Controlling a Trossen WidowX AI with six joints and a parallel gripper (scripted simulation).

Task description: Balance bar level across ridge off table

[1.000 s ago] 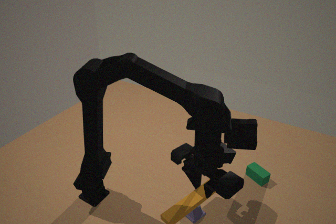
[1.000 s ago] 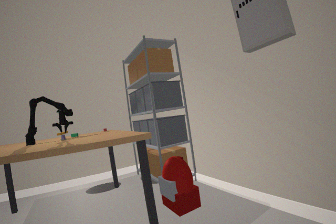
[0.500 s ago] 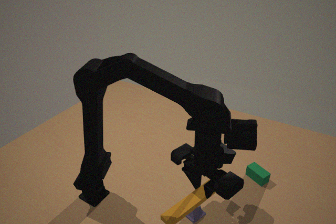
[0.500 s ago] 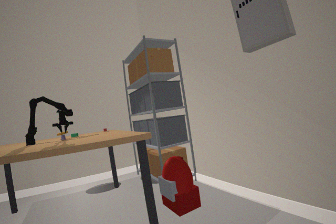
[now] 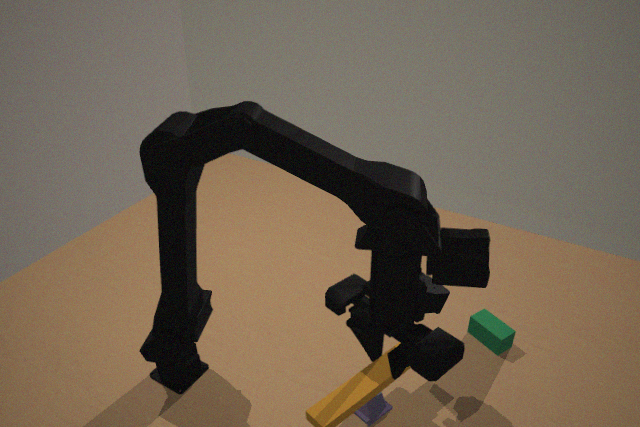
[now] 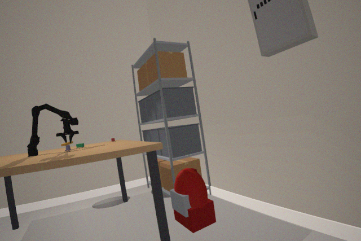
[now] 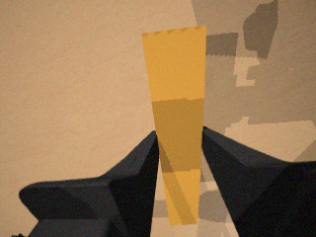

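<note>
The yellow bar lies 10 mm behind my gripper tip and 30 mm to the right of it. Round my gripper tip: green block 100 mm ahead, 180 mm to the left, 40 mm below; red block 460 mm ahead, 390 mm to the left, 40 mm below.
</note>
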